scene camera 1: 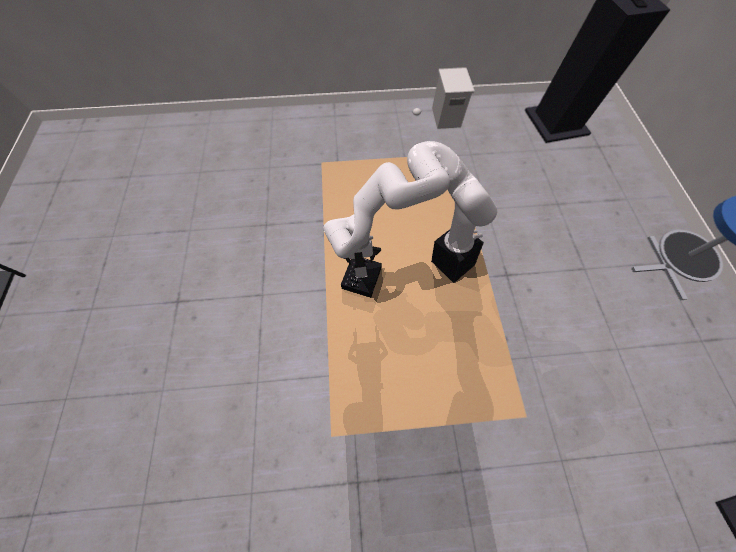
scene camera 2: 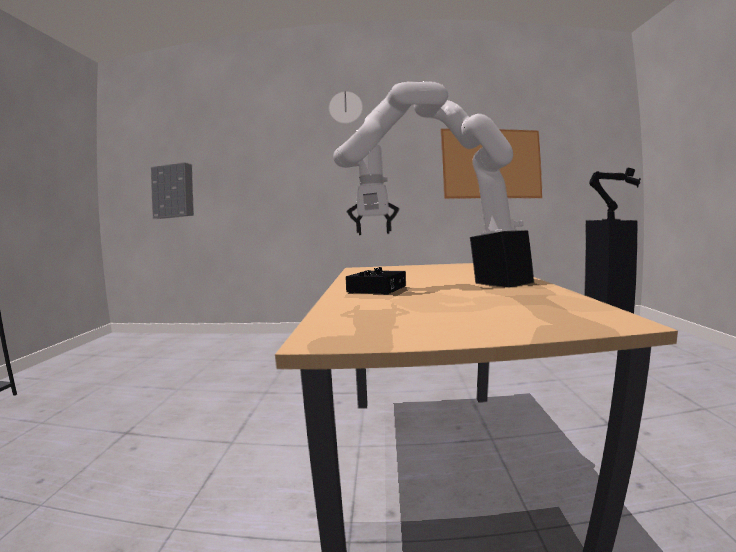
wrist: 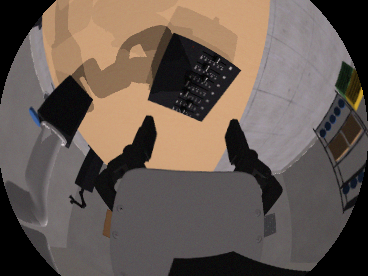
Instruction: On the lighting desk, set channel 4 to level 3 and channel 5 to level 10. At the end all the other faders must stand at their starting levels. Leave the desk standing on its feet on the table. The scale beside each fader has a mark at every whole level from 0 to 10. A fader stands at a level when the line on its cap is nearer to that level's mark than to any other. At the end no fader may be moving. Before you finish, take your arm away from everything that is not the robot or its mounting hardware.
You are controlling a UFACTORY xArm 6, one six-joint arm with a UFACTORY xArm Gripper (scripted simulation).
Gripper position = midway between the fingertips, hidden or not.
Note:
I see my gripper (scene camera 2: 374, 234).
My gripper also shows in the wrist view (wrist: 191, 125).

